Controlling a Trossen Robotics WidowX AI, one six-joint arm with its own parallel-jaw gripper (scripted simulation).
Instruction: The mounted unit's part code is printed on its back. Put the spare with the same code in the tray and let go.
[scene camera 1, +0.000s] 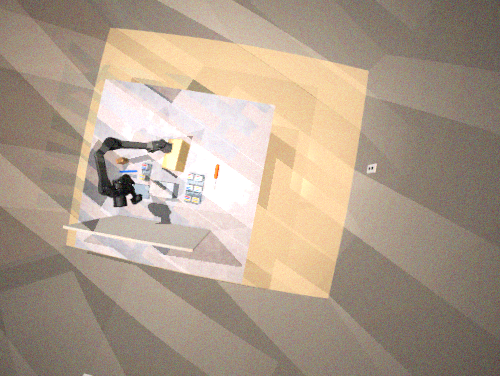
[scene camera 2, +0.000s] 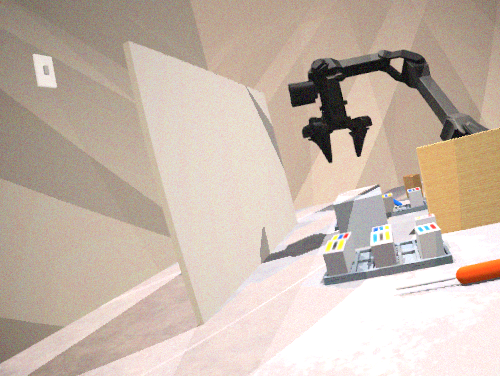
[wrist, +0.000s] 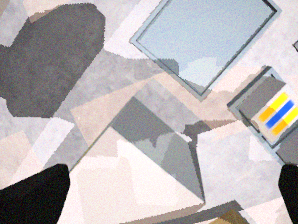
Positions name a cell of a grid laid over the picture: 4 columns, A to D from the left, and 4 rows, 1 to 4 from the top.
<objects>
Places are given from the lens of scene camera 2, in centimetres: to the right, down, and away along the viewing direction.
my gripper (scene camera 2: C2): 24, -7, 86
grey mounted unit (scene camera 2: C3): 21, 5, 68
</objects>
